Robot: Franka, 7 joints.
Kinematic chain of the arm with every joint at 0, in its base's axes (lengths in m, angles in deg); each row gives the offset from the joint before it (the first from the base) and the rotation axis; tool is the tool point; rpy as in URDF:
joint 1: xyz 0 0 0.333 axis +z
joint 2: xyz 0 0 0 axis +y
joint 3: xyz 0 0 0.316 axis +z
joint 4: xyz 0.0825 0 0 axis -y
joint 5: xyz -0.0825 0 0.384 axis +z
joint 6: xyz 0 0 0 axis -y
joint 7: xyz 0.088 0 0 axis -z
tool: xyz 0 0 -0.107 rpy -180 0 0
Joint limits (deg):
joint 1: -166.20..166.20
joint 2: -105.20..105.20
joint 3: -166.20..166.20
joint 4: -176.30..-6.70
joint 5: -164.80..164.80
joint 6: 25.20..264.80
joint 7: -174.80..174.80
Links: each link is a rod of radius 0.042 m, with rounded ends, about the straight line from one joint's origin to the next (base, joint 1, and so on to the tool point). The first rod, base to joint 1, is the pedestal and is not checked.
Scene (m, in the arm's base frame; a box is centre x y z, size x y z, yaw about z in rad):
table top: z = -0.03
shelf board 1: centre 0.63 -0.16 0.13 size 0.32 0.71 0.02 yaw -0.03
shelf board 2: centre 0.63 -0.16 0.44 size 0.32 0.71 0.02 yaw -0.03
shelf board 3: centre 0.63 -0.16 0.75 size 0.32 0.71 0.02 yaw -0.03
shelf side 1: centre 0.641 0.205 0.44 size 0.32 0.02 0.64 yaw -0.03
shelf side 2: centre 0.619 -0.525 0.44 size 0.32 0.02 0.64 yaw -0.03
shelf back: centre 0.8 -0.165 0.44 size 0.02 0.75 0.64 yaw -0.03
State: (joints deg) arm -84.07 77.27 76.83 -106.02 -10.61 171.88 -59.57
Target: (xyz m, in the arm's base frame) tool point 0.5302 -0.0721 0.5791
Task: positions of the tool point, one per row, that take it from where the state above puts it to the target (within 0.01 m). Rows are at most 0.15 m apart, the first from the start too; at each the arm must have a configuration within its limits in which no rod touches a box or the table.
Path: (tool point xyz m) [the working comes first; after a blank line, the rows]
Joints at the target: -90.11 75.18 110.54 -127.43 -15.80 172.10 -59.57
Straight joint move there: touches shelf board 2.

1: 0.5555 -0.3036 0.2807
2: 0.4825 -0.3095 0.2807
3: 0.4114 -0.2988 0.2813
4: 0.3459 -0.2727 0.2821
5: 0.3813 -0.1911 0.3896
6: 0.3668 -0.1180 0.4922
7: 0.3131 -0.0656 0.5791
8: 0.3900 -0.0780 0.5790
9: 0.4638 -0.0794 0.5767
10: 0.5302 -0.0721 0.5792

